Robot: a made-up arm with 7 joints.
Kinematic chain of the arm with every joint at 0, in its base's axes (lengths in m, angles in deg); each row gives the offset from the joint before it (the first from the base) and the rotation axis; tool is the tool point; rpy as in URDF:
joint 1: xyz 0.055 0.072 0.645 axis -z
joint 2: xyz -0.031 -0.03 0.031 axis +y
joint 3: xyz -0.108 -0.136 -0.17 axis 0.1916 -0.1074 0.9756
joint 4: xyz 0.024 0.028 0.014 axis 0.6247 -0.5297 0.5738
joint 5: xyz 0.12 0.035 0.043 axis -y
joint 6: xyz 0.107 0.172 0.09 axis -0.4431 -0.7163 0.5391
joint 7: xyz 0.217 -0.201 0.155 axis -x
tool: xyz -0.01 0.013 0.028 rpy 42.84 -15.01 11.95
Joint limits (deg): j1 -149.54..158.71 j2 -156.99..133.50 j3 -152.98..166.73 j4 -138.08..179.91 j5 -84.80..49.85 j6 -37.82..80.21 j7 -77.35..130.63
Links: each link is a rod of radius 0.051 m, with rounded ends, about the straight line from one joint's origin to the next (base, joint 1, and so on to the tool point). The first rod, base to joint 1, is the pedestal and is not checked.
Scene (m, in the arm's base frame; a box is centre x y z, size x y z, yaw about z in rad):
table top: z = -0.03
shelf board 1: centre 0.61 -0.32 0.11 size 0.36 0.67 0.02 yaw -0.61
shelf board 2: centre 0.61 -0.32 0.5 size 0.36 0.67 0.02 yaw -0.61
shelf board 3: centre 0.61 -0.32 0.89 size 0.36 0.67 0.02 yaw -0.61
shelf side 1: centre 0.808 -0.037 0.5 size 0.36 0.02 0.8 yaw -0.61
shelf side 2: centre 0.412 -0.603 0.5 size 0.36 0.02 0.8 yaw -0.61
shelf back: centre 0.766 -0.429 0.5 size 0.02 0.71 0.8 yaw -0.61
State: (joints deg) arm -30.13 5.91 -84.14 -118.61 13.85 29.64 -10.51
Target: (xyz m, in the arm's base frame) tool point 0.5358 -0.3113 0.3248
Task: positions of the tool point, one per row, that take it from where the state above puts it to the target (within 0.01 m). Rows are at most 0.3 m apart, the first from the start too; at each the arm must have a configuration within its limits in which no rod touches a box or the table.
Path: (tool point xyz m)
1: 0.1977 -0.6397 0.4302
2: 0.1379 -0.4970 0.2671
3: -0.0227 -0.2753 0.1603
4: 0.1650 -0.3476 0.1844
5: 0.3526 -0.3566 0.2335
6: 0.5171 -0.3130 0.2971
7: 0.6451 -0.2337 0.3637
8: 0.5932 -0.2772 0.3432
9: 0.5358 -0.3113 0.3248

